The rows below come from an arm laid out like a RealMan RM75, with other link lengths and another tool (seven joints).
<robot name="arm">
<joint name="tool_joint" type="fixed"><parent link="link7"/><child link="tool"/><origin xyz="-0.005 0.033 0.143" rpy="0 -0.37 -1.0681"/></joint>
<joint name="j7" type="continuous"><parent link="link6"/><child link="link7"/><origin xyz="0 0 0.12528"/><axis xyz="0 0 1"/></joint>
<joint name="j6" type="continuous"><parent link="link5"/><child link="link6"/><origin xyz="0 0 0"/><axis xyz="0 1 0"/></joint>
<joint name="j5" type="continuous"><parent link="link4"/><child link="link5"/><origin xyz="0 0 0.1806"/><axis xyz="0 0 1"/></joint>
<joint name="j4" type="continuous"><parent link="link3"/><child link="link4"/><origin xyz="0 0 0"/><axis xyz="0 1 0"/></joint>
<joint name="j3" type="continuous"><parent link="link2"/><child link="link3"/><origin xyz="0 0 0.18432"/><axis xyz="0 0 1"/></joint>
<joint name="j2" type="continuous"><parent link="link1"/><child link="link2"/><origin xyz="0 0 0"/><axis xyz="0 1 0"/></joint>
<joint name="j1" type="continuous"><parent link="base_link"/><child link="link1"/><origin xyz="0 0 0.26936"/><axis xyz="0 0 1"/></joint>
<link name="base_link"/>
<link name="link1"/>
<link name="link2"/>
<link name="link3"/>
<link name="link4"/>
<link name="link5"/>
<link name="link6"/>
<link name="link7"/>
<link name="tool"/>
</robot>
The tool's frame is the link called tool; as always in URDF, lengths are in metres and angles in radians. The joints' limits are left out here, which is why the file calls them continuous.
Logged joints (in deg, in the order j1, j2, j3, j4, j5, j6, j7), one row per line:
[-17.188, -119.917, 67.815, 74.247, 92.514, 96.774, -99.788]
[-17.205, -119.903, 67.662, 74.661, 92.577, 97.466, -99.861]
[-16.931, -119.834, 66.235, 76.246, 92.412, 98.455, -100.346]
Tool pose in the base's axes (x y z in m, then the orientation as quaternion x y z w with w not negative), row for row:
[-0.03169, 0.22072, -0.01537, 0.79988, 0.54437, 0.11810, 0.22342]
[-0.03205, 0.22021, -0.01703, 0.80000, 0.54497, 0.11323, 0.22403]
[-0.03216, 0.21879, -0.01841, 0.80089, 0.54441, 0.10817, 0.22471]
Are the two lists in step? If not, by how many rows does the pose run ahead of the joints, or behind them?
The pose runs 2 rows behind the joints: the pose in row i belongs to the joints in row i - 2.
